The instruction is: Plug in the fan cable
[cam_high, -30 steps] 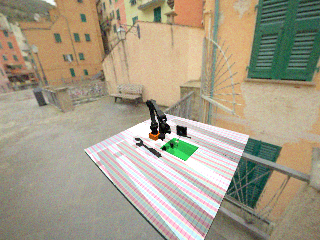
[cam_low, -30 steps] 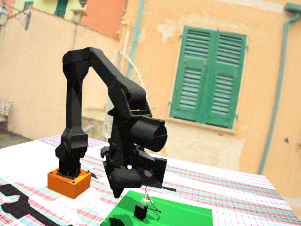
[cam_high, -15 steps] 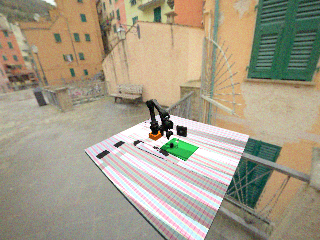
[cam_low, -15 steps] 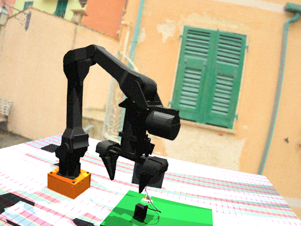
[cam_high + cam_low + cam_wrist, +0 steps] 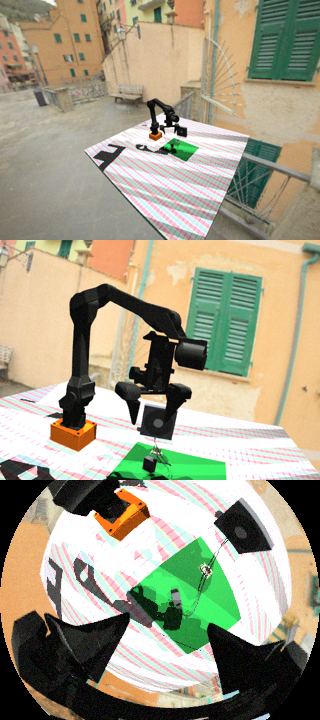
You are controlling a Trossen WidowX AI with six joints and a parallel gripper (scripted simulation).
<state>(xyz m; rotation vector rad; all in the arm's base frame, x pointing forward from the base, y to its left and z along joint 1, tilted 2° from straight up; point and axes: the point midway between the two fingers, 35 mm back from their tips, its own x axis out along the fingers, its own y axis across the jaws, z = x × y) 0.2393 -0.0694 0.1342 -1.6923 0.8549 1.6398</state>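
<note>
Right now my gripper tip is 9 cm short of the green board, 2 cm to the right of it and 16 cm above it.
</note>
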